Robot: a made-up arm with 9 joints. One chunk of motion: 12 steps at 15 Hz.
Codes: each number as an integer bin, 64 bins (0 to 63) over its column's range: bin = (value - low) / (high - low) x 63, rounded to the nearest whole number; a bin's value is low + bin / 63 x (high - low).
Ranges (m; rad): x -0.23..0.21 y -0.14..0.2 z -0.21..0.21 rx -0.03..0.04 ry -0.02..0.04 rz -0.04..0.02
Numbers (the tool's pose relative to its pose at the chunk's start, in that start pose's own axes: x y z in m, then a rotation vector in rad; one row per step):
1: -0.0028 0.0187 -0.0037 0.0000 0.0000 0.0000
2: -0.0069 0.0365 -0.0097 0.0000 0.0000 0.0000
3: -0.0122 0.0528 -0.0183 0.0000 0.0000 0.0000
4: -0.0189 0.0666 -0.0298 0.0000 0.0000 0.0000
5: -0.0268 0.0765 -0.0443 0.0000 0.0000 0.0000
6: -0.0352 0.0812 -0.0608 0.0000 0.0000 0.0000
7: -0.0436 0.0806 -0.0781 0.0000 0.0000 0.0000
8: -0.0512 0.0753 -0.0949 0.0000 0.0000 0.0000
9: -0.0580 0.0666 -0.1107 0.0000 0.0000 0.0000
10: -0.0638 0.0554 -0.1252 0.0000 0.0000 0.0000
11: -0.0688 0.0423 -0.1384 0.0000 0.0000 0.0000
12: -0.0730 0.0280 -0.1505 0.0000 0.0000 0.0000
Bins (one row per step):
1: 33 29 31 27 21 42
2: 32 33 30 27 21 42
3: 31 36 29 27 21 42
4: 30 38 27 27 21 42
5: 29 40 25 27 21 42
6: 28 41 22 27 21 42
7: 27 41 20 27 21 42
8: 26 40 17 27 21 42
9: 25 38 15 27 21 42
10: 24 36 13 27 21 42
11: 23 34 11 27 21 42
12: 22 31 9 27 21 42

